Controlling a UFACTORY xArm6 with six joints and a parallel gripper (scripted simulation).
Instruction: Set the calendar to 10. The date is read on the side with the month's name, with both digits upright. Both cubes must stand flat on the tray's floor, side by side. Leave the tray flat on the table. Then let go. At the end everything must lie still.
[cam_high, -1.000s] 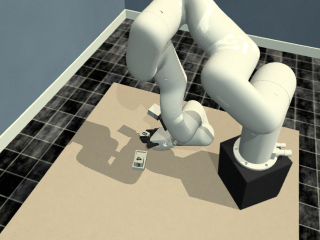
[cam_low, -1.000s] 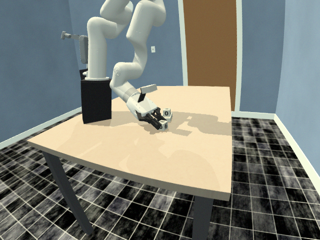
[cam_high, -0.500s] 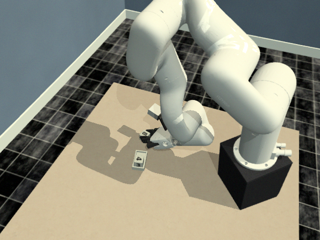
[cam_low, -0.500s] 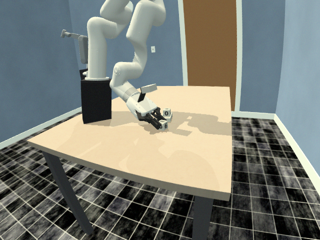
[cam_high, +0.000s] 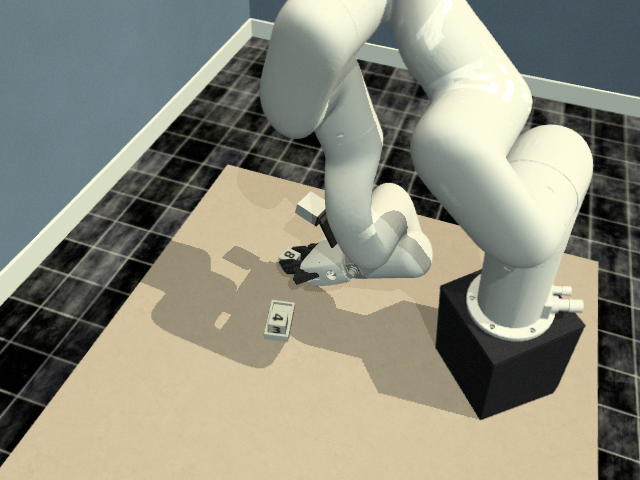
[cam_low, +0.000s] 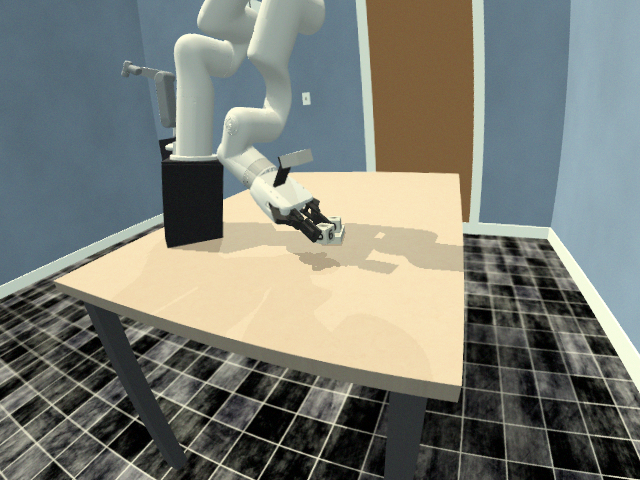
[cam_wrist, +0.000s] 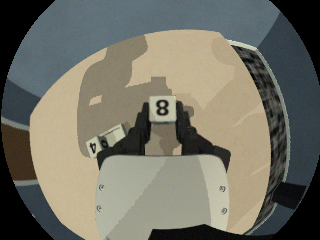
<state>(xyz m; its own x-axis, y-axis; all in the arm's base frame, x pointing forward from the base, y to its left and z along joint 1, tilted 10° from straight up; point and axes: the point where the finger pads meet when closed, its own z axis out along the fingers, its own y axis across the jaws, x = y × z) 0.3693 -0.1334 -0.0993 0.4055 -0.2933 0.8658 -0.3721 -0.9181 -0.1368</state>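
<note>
Now: hand 11 cm to the right of the tray, 5 cm above it and 1 cm short of it. From my hand the other things lie so: white cube (1 cm to the right, 1 cm below, 1 cm ahead).
</note>
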